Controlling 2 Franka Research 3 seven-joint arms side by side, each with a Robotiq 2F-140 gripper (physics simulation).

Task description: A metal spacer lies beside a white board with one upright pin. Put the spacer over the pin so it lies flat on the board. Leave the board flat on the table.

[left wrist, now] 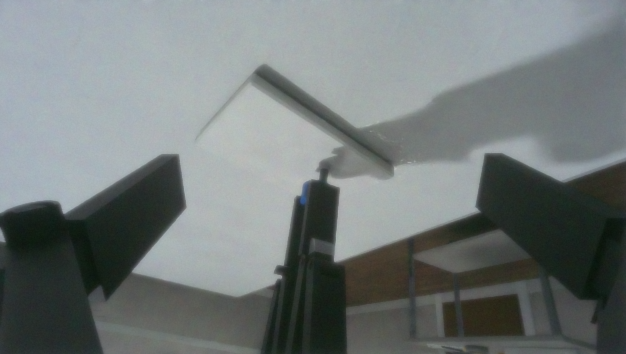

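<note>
The white board (pixel 324 126) lies flat on the table, with its thick edge and one corner showing in the left wrist view. My left gripper is open and empty, its two fingers wide apart at the left and right of the view. My right gripper (pixel 316 193) is seen edge-on at the centre, its tip over the board's near part. It is shut on the metal spacer, which is mostly hidden by the fingers. A short dark stub (pixel 324 175) shows at its tip; I cannot tell whether it is the pin or part of the spacer.
The pale table top (pixel 125 100) surrounds the board, and a broad arm shadow falls across it from the right. Beyond the table's edge are a brown wooden surface (pixel 375 280), grey metal posts (pixel 412 295) and a light wall.
</note>
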